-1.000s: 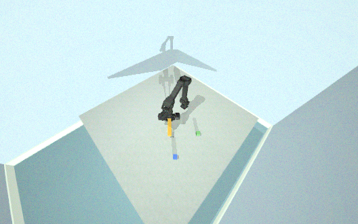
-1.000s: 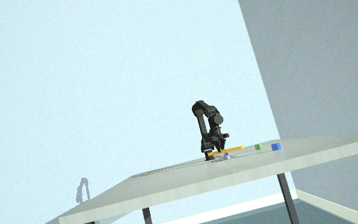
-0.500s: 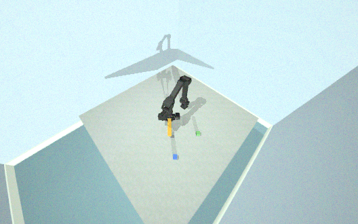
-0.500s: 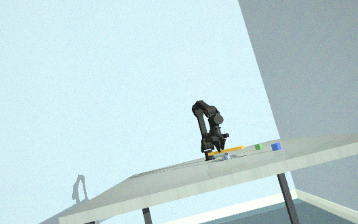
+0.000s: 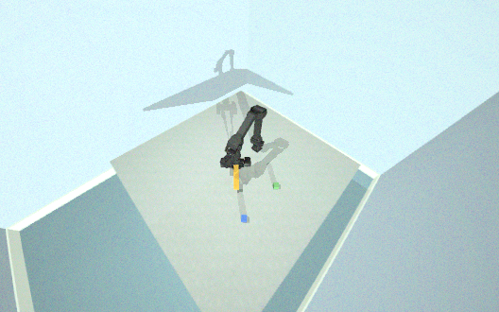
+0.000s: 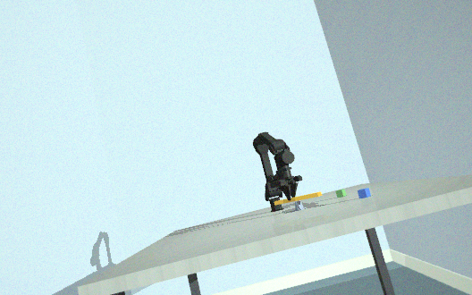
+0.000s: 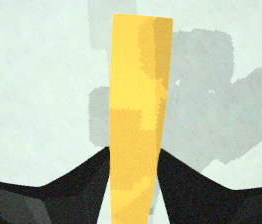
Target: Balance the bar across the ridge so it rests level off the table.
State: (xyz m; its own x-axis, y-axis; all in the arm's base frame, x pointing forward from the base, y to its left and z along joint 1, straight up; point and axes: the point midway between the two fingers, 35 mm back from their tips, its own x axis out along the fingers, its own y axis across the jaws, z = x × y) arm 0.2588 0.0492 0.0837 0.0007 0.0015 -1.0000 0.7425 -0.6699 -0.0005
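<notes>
The bar lies 20 mm ahead of my gripper tip and 20 mm to the left of it. The rest, counted from my gripper tip: green cube (110 mm behind, 260 mm to the left, 30 mm below); blue cube (180 mm ahead, 260 mm to the left, 30 mm below).
</notes>
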